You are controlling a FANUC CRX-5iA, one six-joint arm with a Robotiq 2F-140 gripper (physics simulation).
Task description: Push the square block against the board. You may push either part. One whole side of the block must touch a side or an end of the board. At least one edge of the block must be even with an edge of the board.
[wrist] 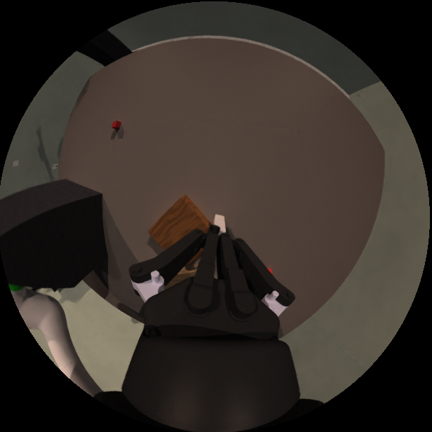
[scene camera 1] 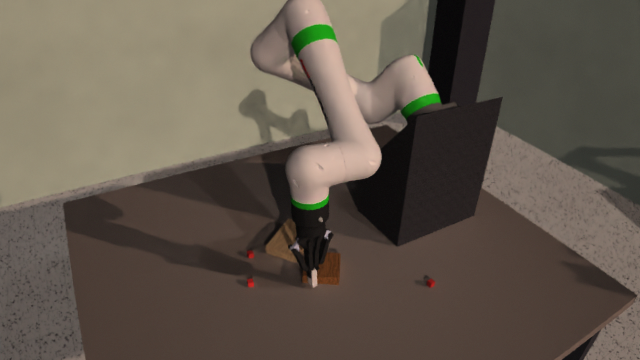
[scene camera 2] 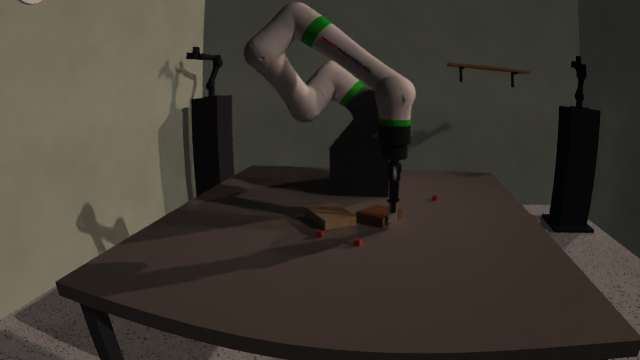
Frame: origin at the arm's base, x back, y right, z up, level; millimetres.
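Seen in the pictures: gripper, fingertip midpoint: [scene camera 1: 312, 283] [scene camera 2: 392, 222]; arm's base at its link origin: [scene camera 1: 432, 129] [scene camera 2: 366, 106].
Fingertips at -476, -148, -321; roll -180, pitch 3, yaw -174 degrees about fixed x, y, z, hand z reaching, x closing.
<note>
Offsets run from my fingertips to a thing's middle, as dx, dy, dz.
A lighter tan wooden piece {+26, +199, +2} [scene camera 1: 281, 246] [scene camera 2: 332, 218] [wrist: 184, 276] lies flat, partly hidden behind the gripper in scene camera 1 and the wrist view. A darker red-brown wooden piece {+53, +46, +2} [scene camera 1: 331, 268] [scene camera 2: 371, 215] [wrist: 179, 223] lies flat close beside it, turned at a different angle. Their near corners look very close in scene camera 2; contact is hard to tell. I cannot tell for sure which is the square block and which the board. My gripper [scene camera 1: 313, 279] [scene camera 2: 393, 217] [wrist: 217, 221] is shut and empty, pointing down, its tips low at the red-brown piece's edge.
Two small red cubes {-115, +195, -5} [scene camera 1: 251, 254] {-155, +80, -5} [scene camera 1: 251, 283] [scene camera 2: 319, 233] [scene camera 2: 357, 242] lie near the tan piece. A third red cube {+309, -141, -5} [scene camera 1: 431, 283] [scene camera 2: 434, 198] [wrist: 116, 124] lies farther off. The arm's black pedestal [scene camera 1: 440, 175] [scene camera 2: 356, 172] [wrist: 55, 235] stands on the table behind the pieces.
</note>
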